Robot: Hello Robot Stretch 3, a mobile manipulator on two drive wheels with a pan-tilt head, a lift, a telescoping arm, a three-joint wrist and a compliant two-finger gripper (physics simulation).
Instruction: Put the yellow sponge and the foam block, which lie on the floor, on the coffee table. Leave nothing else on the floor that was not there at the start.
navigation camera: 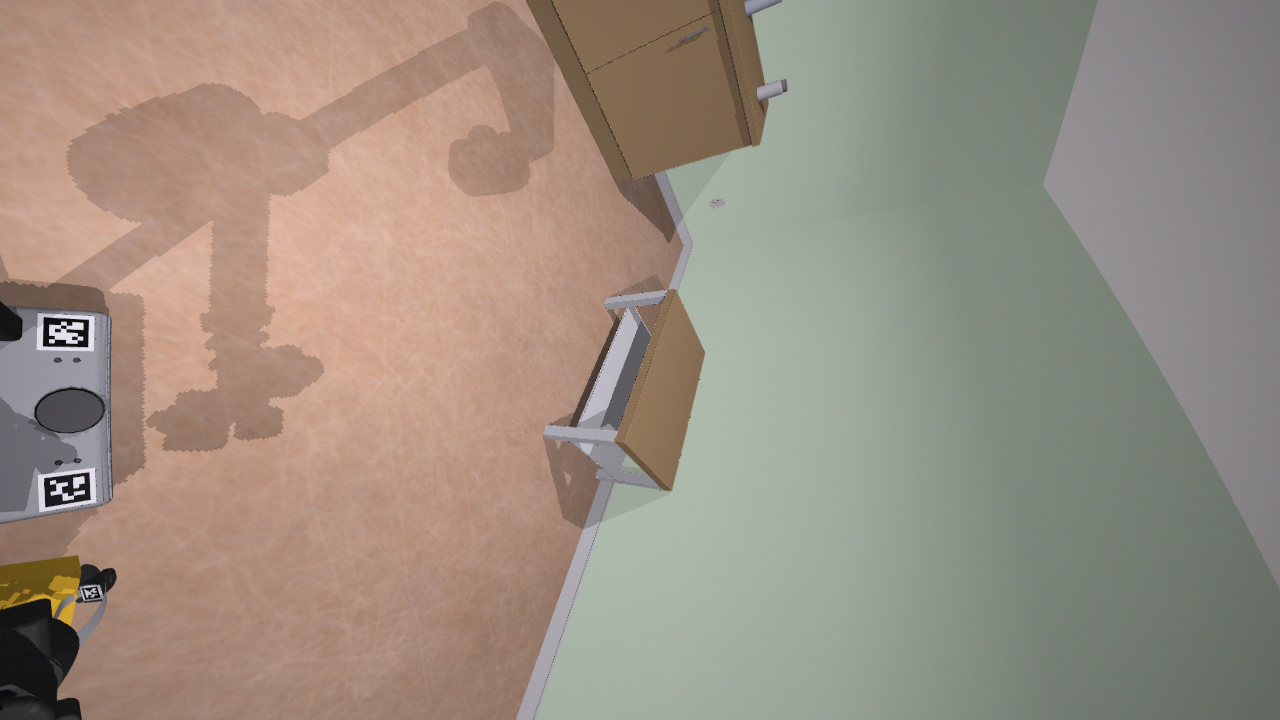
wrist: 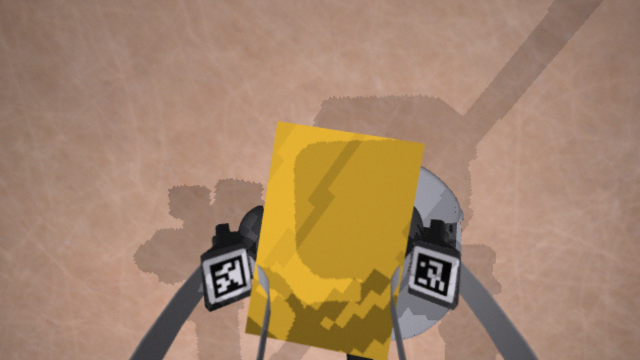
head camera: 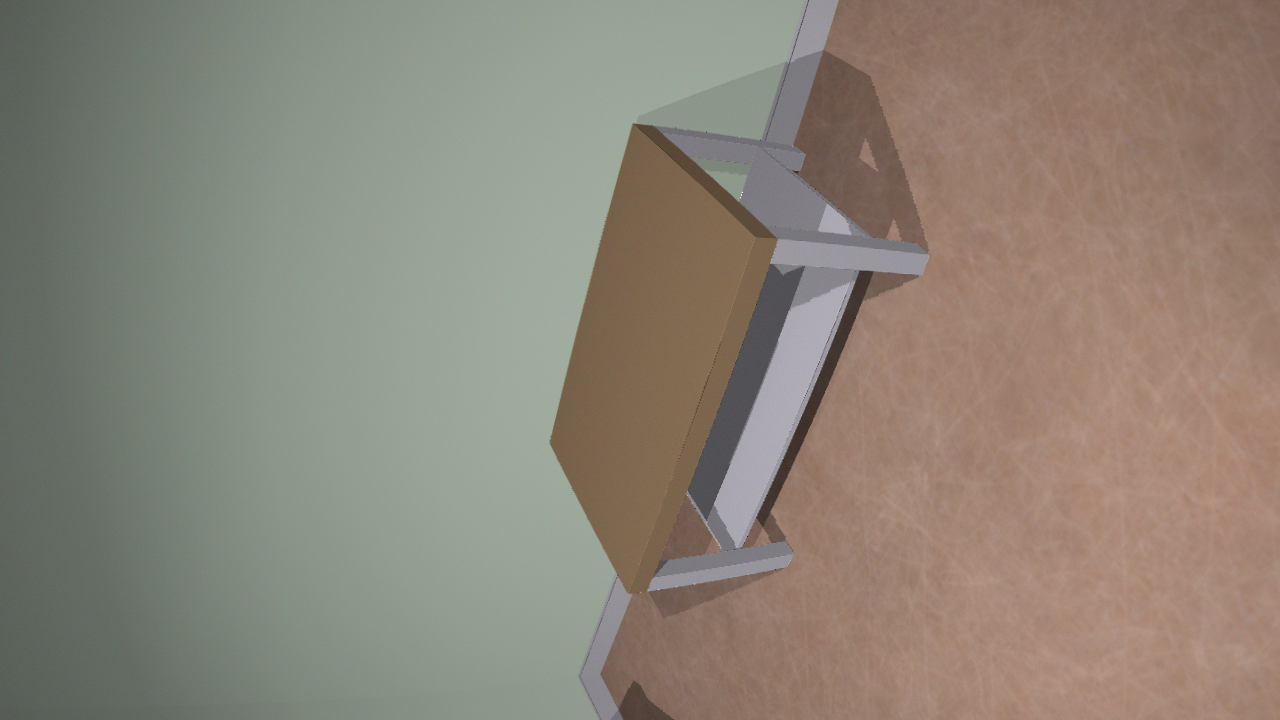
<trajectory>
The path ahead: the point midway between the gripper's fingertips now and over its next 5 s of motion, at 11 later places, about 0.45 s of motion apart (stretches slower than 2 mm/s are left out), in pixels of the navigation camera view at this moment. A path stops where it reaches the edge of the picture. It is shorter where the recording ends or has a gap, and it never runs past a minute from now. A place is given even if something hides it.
The gripper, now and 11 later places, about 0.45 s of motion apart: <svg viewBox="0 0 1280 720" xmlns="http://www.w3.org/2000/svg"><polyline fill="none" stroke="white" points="31,593 60,585 117,570 171,555 218,543 260,532 297,522 331,512 360,504 387,497 412,490 434,484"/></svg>
</trajectory>
